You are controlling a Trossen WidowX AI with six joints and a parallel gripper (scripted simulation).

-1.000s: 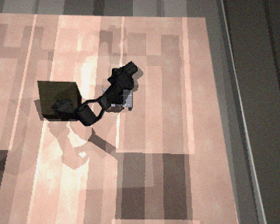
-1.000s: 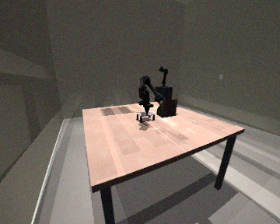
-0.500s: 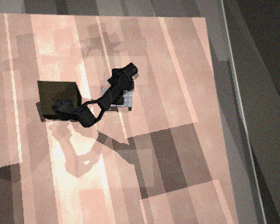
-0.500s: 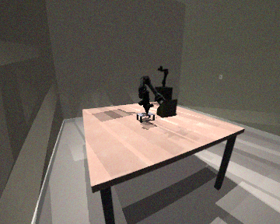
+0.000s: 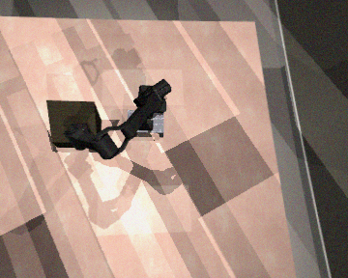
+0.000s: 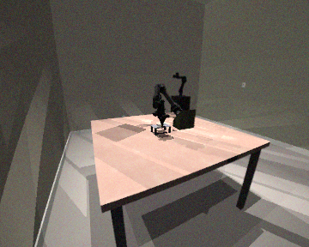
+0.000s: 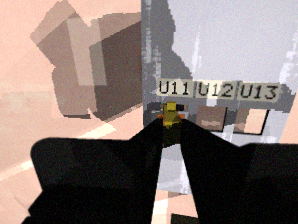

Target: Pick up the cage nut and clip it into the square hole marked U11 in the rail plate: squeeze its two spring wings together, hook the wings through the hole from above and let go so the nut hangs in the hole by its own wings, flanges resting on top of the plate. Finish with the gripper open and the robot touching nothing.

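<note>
My gripper tip is 1 cm above the cage nut. From my gripper tip the other things lie so: label strip (3 cm to the right, 2 cm below, 2 cm ahead).
</note>
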